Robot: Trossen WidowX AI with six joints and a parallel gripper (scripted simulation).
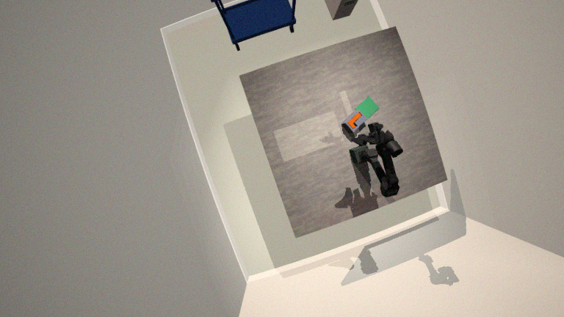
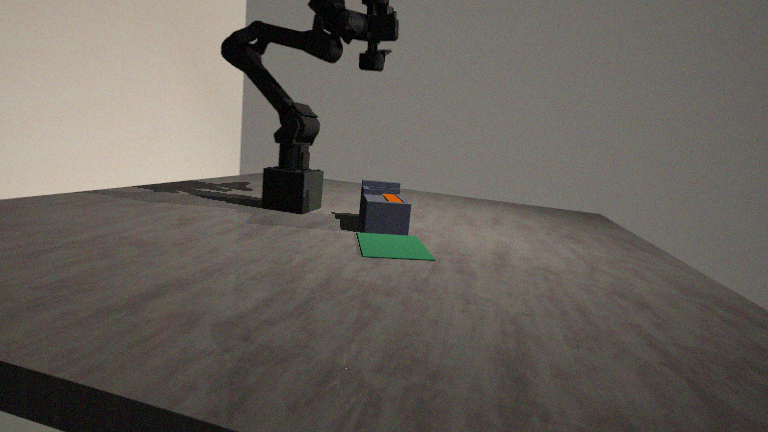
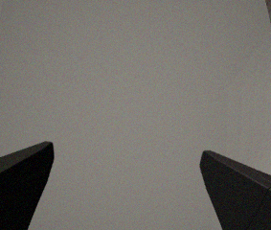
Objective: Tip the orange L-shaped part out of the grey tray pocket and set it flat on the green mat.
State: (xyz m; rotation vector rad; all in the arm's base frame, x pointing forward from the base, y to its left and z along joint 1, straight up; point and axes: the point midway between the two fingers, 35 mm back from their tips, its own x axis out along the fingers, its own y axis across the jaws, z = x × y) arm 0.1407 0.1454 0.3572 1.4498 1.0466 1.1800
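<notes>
My gripper tip is now 10 cm short of the orange L-shaped part, 17 cm to the left of it and 41 cm above it. Round my gripper tip: green mat (18 cm ahead, 32 cm to the right, 47 cm below).
</notes>
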